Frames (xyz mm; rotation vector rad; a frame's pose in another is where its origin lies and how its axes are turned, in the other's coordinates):
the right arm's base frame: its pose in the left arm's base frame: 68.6 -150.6 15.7 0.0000 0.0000 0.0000
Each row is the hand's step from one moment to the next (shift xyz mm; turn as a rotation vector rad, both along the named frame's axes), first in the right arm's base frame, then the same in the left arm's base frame.
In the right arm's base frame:
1: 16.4 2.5 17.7 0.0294 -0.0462 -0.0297
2: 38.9 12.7 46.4 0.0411 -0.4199 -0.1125
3: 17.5 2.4 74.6 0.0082 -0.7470 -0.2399
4: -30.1 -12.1 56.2 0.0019 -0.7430 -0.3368
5: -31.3 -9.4 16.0 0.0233 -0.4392 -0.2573
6: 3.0 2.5 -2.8 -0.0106 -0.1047 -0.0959
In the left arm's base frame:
1: 16.4 2.5 17.7 0.0294 -0.0462 -0.0297
2: 38.9 12.7 46.4 0.0411 -0.4199 -0.1125
3: 17.5 2.4 74.6 0.0082 -0.7470 -0.2399
4: -30.1 -12.1 56.2 0.0019 -0.7430 -0.3368
5: -31.3 -9.4 16.0 0.0233 -0.4392 -0.2573
6: 3.0 2.5 -2.8 -0.0106 -0.1047 -0.0959

